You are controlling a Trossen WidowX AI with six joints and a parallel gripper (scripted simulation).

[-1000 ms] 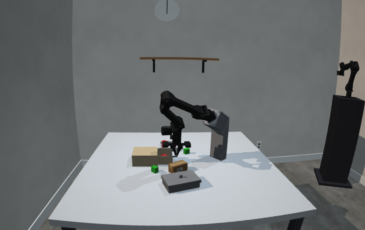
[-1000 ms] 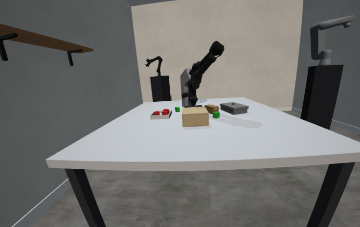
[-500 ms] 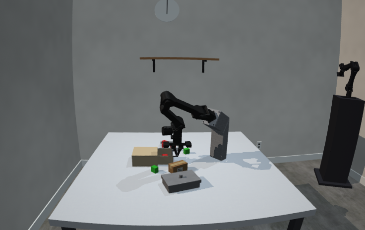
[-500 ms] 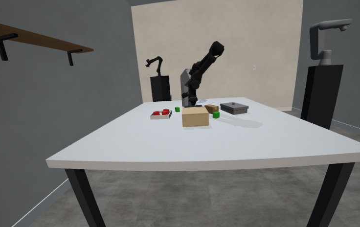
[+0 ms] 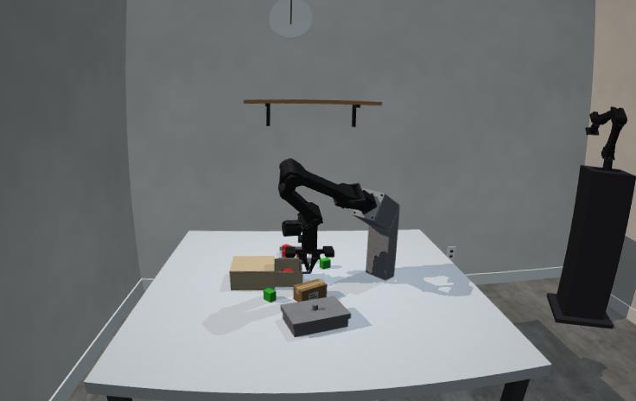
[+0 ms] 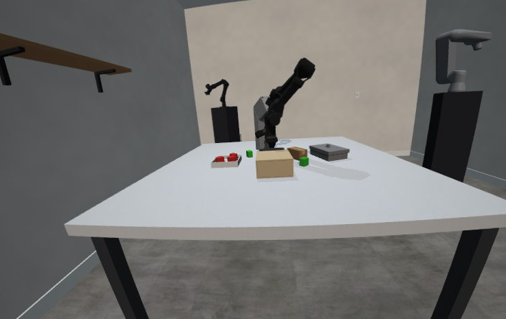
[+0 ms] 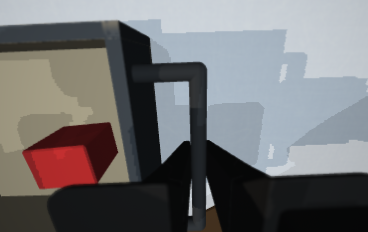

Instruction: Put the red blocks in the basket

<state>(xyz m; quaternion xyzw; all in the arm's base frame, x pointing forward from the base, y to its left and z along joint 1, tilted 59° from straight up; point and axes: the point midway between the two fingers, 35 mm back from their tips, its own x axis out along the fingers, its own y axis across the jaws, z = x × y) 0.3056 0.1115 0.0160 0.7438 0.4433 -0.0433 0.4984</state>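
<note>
Now: the shallow basket 20 cm to the right of my hand, 16 cm ahead of it and 6 cm below it. The rest, counted from my hand: cardboard box: 13 cm to the left, 6 cm behind, 4 cm below; knobbed lid: 29 cm to the left, 14 cm behind, 2 cm below; dark grey box: 29 cm to the left, 14 cm behind, 6 cm below.
</note>
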